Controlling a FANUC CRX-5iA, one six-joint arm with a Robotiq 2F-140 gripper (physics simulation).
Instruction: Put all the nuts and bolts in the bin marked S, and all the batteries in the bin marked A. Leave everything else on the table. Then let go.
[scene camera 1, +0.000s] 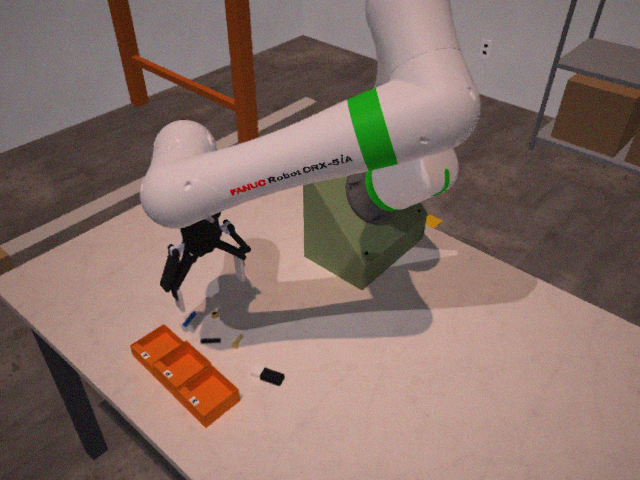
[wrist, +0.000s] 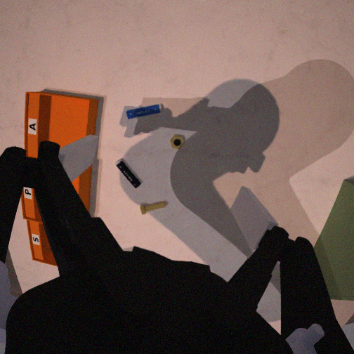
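Where they show: gripper, fingertip midpoint: (scene camera 1: 212, 292); arm's base at its link origin: (scene camera 1: 370, 194).
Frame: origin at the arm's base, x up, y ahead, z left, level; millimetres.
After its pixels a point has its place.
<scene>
My gripper (scene camera 1: 210, 286) {x -82, y 418, z -139 mm} (wrist: 168, 174) is open and empty, above the table and the small parts. A blue battery (scene camera 1: 189, 319) {x -164, y 454, z -186 mm} (wrist: 144, 111) lies near bin A. A brass nut (scene camera 1: 216, 314) {x -164, y 408, z -147 mm} (wrist: 172, 140) lies flat, towards the robot base from it. A black battery-like cylinder with lettering (scene camera 1: 210, 340) {x -163, y 472, z -104 mm} (wrist: 128, 173) lies nearer the bins. A brass bolt (scene camera 1: 237, 341) {x -165, y 439, z -56 mm} (wrist: 154, 207) lies on its side beyond it. Bin A (scene camera 1: 149, 361) {x -145, y 595, z -153 mm} (wrist: 32, 110) and bin S (scene camera 1: 202, 409) {x -138, y 617, z 20 mm} (wrist: 37, 254) are the end bins of an orange row. A finger and its linkage partly hide the row in the wrist view.
Bin P (scene camera 1: 175, 382) {x -130, y 607, z -62 mm} stands between bins A and S. A black block with a pale tip (scene camera 1: 272, 376) {x -159, y 469, z 68 mm} lies on the table to the right of the bins in the scene view. The green robot base (scene camera 1: 336, 248) {x -85, y 132, z -7 mm} (wrist: 340, 250) stands behind the parts.
</scene>
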